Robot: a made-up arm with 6 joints.
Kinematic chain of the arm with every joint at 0, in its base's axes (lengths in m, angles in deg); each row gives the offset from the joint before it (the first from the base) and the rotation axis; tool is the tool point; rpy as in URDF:
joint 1: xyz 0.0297 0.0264 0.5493 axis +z
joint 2: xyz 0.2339 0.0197 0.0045 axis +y
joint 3: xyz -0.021 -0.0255 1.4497 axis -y
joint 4: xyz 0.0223 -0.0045 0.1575 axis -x
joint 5: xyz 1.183 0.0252 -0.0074 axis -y
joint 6: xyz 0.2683 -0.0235 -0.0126 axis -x
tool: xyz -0.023 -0.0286 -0.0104 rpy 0 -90 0
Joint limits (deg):
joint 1: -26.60..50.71
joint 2: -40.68..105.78
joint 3: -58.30..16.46
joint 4: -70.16..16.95
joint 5: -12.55..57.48
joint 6: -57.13..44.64
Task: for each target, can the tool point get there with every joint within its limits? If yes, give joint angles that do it. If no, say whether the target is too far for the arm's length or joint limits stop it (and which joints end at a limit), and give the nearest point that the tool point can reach.
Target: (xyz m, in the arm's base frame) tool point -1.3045 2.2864 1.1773
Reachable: no: joint limits stop it (at a limit: joint 1, joint 4, joint 5, joint 6) | nearest point 0.5374 0.7794 1.1773 | short by 2.380 m
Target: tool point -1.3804 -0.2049 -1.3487
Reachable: no: joint limits stop it (at a limit: joint 1, joint 2, joint 4, joint 5, joint 6) | nearest point 0.2057 0.3740 -0.5285 | short by 1.877 m
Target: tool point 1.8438 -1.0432 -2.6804
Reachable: no: too far | nearest point 1.6665 -0.8237 -1.2678 | short by 1.440 m
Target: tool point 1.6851 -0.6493 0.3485
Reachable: yes | joints -18.69 41.98 -33.74 -36.04 44.17 -21.74
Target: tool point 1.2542 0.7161 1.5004
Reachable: yes | joints 29.77 -7.16 -31.70 -45.61 3.57 -17.71
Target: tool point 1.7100 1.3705 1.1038
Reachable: yes | joints 39.63 28.01 -7.84 -6.96 0.22 20.82
